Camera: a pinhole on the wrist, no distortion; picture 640 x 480 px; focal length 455.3 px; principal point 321.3 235.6 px. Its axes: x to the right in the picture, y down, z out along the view. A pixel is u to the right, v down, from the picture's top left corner.
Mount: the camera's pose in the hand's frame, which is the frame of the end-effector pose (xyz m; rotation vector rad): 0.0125 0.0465 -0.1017 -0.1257 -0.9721 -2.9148
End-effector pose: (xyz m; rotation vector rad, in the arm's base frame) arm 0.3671 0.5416 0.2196 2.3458 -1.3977 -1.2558
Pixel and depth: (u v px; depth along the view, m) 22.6 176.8 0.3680
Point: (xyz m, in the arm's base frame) 0.1179 0.1948 0.1271
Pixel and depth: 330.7 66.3 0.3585
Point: 0.0499 0.3544 0.3253
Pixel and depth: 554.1 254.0 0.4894
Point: -0.1204 0.6173 0.2876
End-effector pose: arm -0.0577 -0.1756 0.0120 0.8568 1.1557 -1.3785
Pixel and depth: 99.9 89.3 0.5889
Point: 0.4731 -0.4441 -0.3228
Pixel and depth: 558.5 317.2 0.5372
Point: 0.2987 -0.4879 0.2875
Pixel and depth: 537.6 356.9 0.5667
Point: 0.2771 -0.5470 0.2903
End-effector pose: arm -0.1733 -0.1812 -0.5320 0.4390 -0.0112 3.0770
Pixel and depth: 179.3 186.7 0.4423
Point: -0.2906 -0.5335 -0.2846
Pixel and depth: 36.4 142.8 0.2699
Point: -0.3473 -0.4347 -0.4178
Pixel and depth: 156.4 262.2 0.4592
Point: -0.3079 -0.4849 -0.2217
